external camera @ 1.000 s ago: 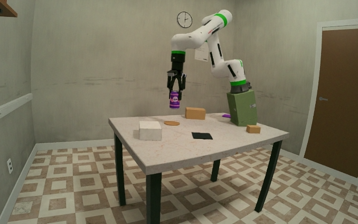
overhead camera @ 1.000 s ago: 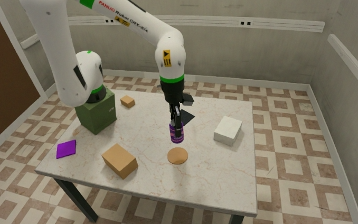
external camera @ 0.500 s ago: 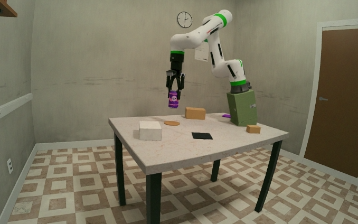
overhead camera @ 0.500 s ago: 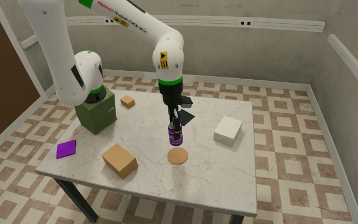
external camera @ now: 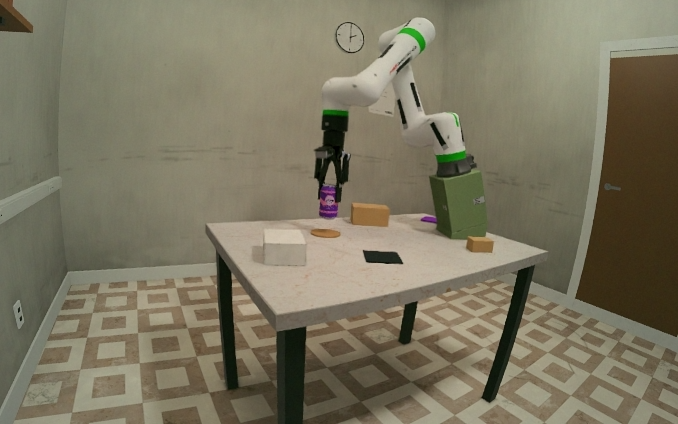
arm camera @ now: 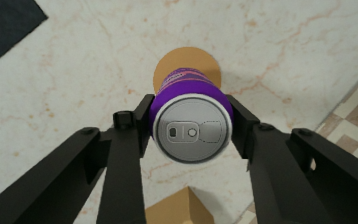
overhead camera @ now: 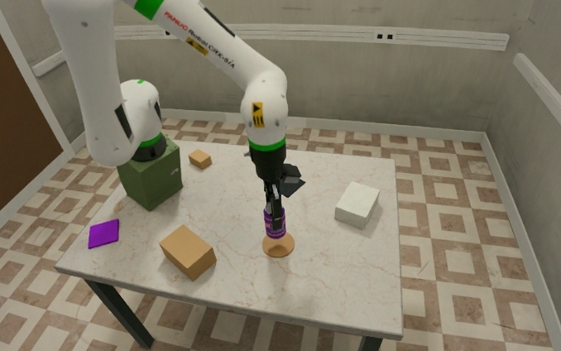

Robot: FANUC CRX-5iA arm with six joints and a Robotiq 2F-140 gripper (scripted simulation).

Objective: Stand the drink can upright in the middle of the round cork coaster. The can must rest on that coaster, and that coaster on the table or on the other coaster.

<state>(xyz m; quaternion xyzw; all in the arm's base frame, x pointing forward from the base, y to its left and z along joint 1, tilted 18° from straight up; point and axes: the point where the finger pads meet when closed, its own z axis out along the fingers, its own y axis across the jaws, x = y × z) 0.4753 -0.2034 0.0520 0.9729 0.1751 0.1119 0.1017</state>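
The round cork coaster is 140 mm below my hand. Also, from my hand: drink can: 30 mm below; then large tan box: 280 mm behind, 110 mm below, 70 mm to the right; then black square coaster: 290 mm to the left, 150 mm below, 10 mm ahead.
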